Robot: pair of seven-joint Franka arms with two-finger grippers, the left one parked.
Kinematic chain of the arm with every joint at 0, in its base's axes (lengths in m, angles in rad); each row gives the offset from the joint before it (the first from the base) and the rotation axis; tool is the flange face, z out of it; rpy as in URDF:
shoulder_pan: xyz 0 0 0.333 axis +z
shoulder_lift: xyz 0 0 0 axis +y
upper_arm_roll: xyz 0 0 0.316 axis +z
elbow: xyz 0.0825 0 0 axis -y
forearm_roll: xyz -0.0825 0 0.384 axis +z
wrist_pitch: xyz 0 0 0 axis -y
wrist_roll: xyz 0.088 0 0 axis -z
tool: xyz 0 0 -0.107 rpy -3.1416 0 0
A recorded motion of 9 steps. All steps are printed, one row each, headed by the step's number.
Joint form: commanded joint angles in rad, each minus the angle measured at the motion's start. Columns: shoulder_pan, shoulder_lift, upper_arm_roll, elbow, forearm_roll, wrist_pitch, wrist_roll.
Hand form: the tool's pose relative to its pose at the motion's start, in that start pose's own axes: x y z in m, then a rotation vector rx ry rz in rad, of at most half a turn. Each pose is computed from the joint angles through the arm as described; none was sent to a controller.
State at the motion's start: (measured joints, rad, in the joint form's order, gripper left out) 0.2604 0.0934 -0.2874 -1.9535 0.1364 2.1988 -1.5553
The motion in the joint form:
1: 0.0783 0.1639 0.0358 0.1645 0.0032 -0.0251 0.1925
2: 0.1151 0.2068 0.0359 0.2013 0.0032 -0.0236 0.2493
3: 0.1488 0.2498 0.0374 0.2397 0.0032 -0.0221 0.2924
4: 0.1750 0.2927 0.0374 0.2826 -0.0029 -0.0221 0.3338
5: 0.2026 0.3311 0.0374 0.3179 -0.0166 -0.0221 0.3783
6: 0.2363 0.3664 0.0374 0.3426 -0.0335 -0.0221 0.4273
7: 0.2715 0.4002 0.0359 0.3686 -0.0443 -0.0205 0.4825
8: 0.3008 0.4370 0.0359 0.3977 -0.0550 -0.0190 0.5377
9: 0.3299 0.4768 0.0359 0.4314 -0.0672 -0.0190 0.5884
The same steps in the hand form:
1: 0.0808 0.0288 0.0350 0.0257 -0.0191 0.0691
2: 0.1073 0.0316 0.0473 0.0294 -0.0254 0.0857
3: 0.1334 0.0336 0.0594 0.0313 -0.0310 0.0898
4: 0.1547 0.0370 0.0696 0.0276 -0.0413 0.0964
5: 0.1759 0.0374 0.0805 0.0245 -0.0573 0.1009
6: 0.1995 0.0328 0.0942 0.0266 -0.0771 0.1029
7: 0.2237 0.0274 0.1062 0.0245 -0.0906 0.1140
8: 0.2455 0.0226 0.1191 0.0211 -0.1044 0.1289
9: 0.2677 0.0174 0.1323 0.0159 -0.1190 0.1377

